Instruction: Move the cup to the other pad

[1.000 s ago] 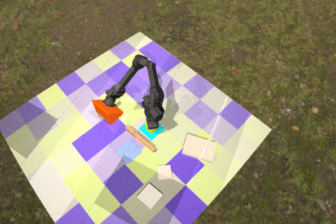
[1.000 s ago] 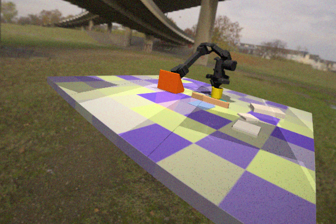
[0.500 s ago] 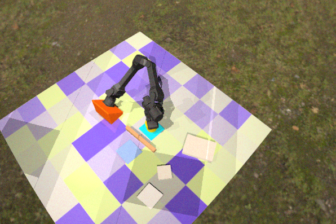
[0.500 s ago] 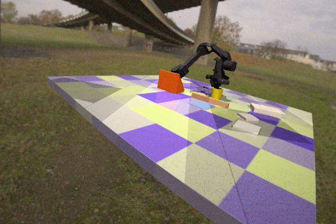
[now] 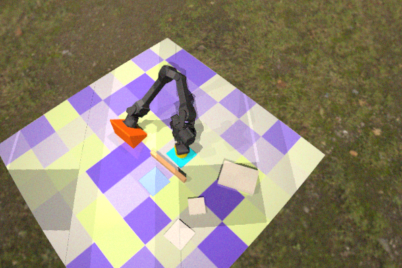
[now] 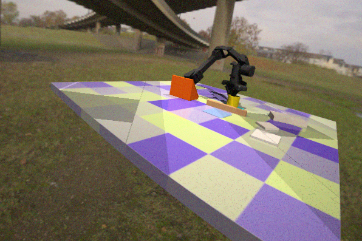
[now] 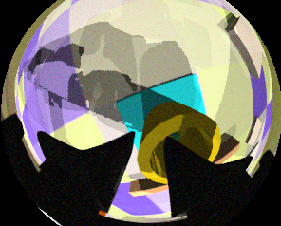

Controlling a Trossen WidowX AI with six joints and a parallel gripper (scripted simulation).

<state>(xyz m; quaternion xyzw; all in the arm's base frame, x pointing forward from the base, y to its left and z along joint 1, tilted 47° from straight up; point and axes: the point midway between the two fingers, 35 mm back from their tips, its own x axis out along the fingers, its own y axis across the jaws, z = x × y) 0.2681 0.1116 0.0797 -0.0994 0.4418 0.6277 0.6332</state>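
Now: the cyan pad 3 cm ahead of my gripper tip, 1 cm to the right of it and 5 cm below it. Also, from my gripper tip: wooden stick (4 cm ahead, 11 cm to the right, 4 cm below).
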